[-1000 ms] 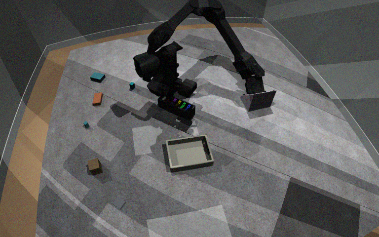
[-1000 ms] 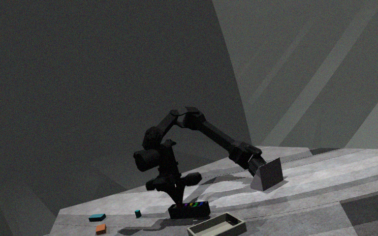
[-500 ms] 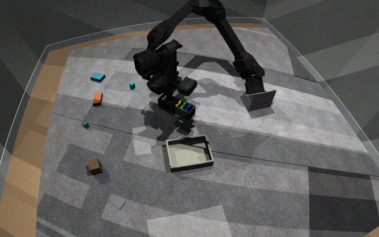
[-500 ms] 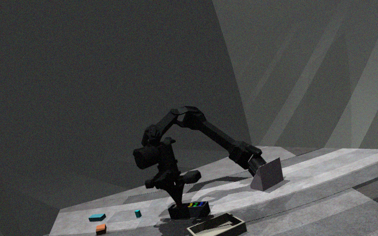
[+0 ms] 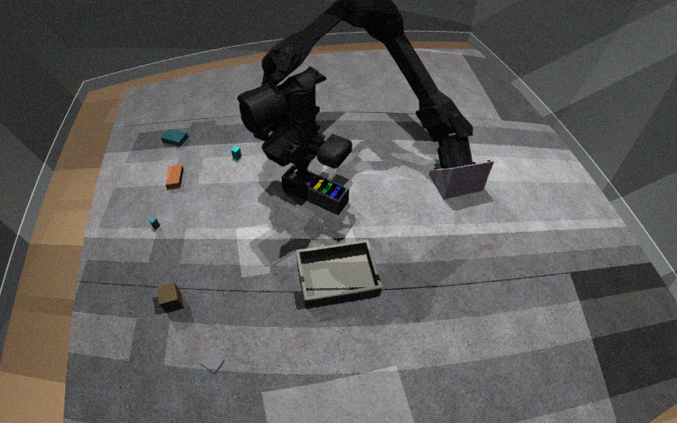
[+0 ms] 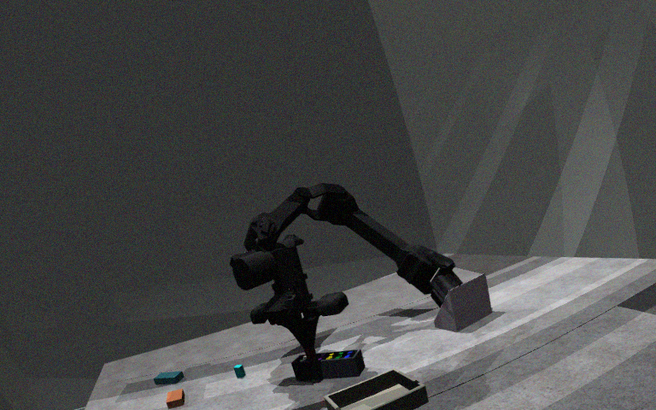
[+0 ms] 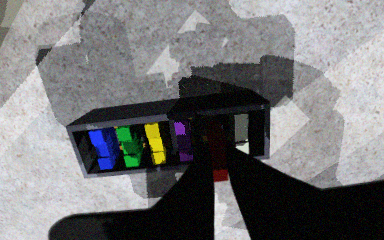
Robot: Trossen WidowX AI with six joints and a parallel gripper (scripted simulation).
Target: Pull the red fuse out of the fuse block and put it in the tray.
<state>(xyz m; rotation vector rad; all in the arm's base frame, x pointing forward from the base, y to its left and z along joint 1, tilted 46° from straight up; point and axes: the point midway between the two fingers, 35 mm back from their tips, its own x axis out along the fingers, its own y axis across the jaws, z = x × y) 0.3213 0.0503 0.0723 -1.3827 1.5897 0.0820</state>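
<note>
My gripper tip is 2 cm past the purple fuse, 1 cm to the right of it and 3 cm above it. Round my gripper tip: red fuse (1 cm below); then yellow fuse (3 cm behind, 2 cm to the left, 3 cm below); then green fuse (5 cm behind, 4 cm to the left, 3 cm below).
</note>
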